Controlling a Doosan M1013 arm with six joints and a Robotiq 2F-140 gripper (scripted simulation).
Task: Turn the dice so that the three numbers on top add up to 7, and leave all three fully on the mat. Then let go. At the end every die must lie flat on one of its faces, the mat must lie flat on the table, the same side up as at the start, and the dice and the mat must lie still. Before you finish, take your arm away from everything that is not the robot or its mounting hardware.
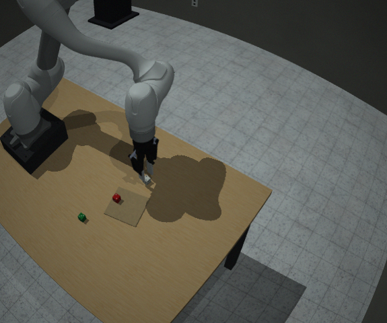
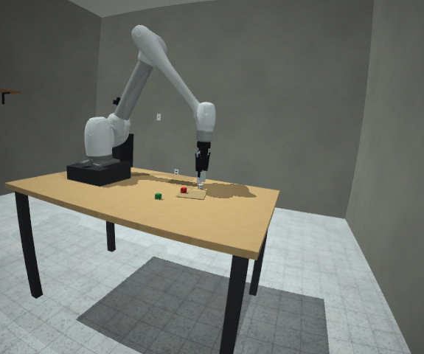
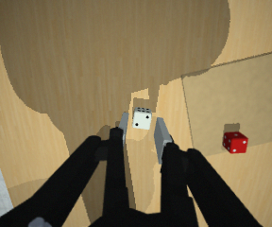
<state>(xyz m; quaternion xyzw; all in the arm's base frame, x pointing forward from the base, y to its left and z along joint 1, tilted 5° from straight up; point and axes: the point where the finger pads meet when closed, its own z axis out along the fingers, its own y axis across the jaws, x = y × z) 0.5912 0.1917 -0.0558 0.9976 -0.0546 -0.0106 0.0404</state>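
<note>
Now: the white die 60 mm below my hand. Round my hand: red die 150 mm to the right, 50 mm below, 30 mm behind; tan mat 140 mm to the right, 70 mm below, 20 mm ahead; green die 310 mm to the right, 80 mm behind, 60 mm below.
</note>
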